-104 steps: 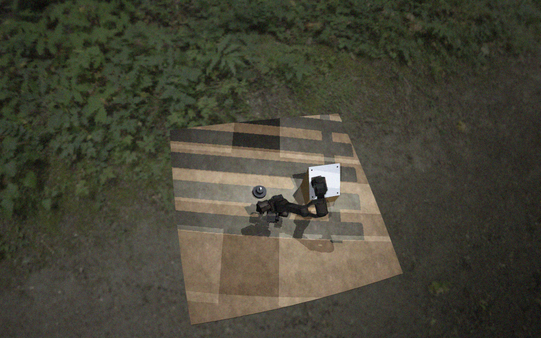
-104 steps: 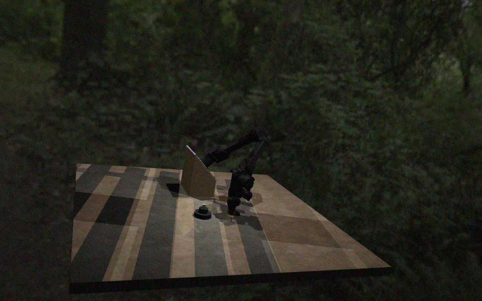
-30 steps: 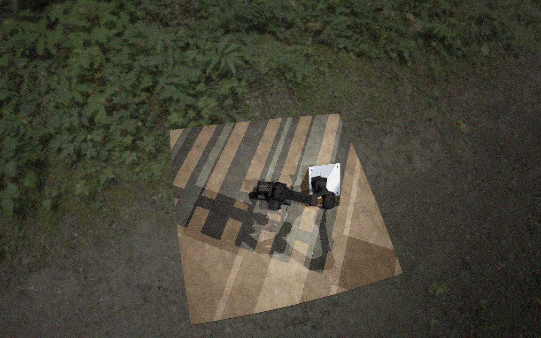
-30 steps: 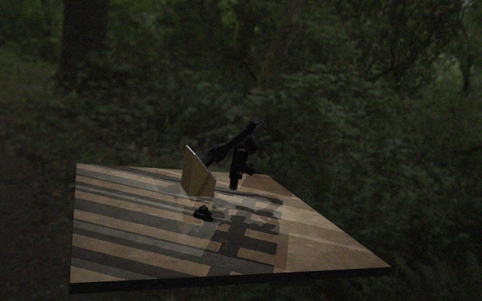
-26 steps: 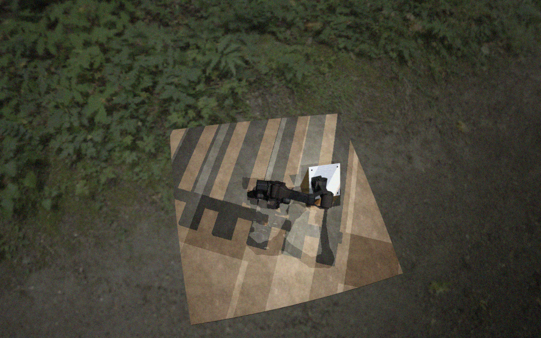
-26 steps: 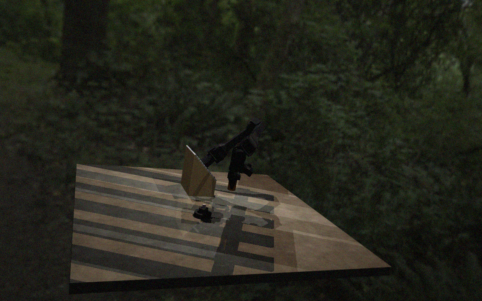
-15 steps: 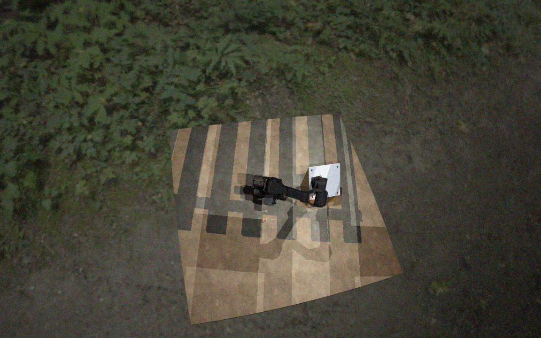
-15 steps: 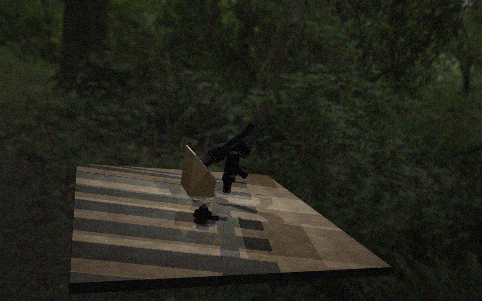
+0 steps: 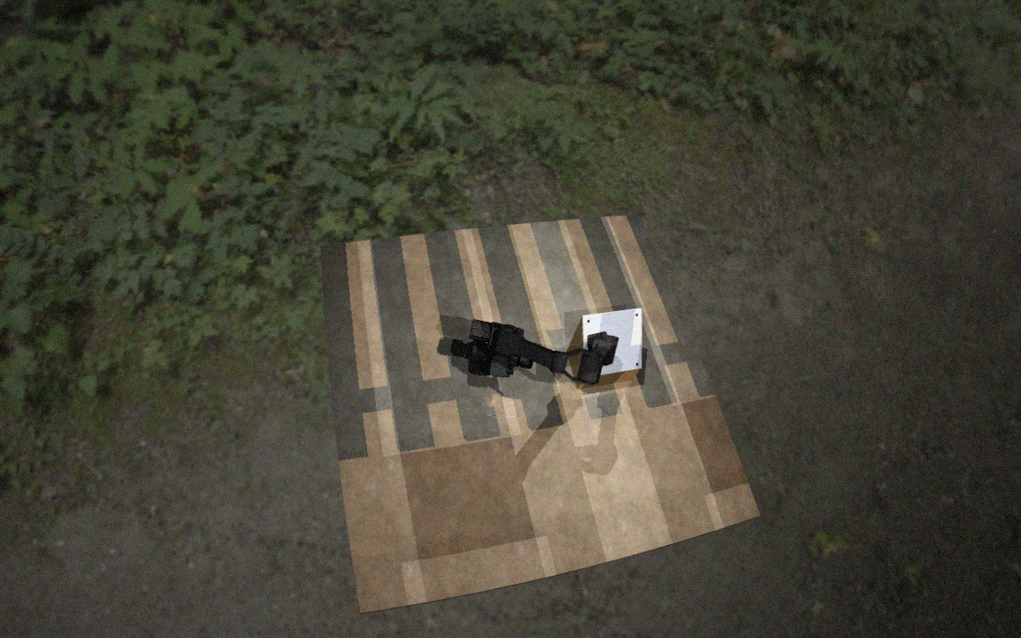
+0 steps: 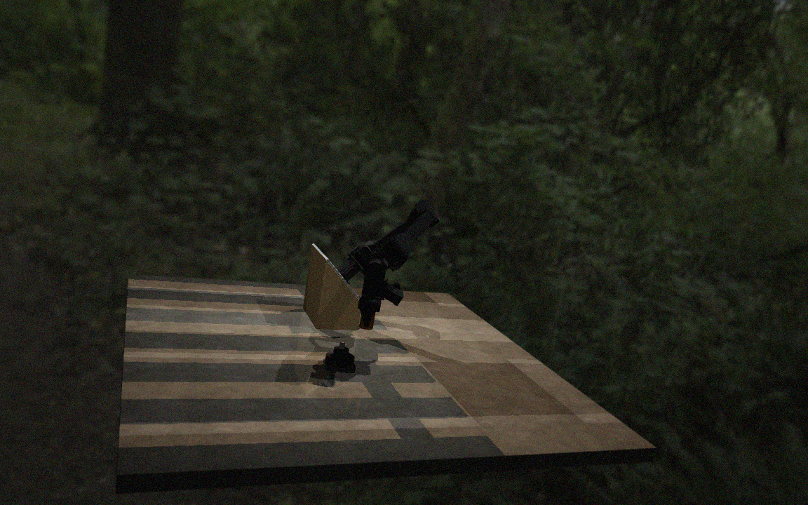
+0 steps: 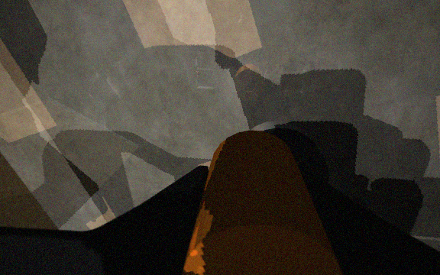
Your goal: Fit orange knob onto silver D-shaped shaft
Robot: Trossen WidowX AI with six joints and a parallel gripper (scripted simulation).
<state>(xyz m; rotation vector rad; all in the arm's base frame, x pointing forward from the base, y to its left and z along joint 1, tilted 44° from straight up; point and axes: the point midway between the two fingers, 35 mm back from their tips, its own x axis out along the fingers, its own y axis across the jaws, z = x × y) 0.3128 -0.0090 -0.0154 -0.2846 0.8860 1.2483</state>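
My gripper tip is 70 mm to the left of the round dark pedestal and 90 mm above it. Also, from my gripper tip: orange knob (30 mm above).
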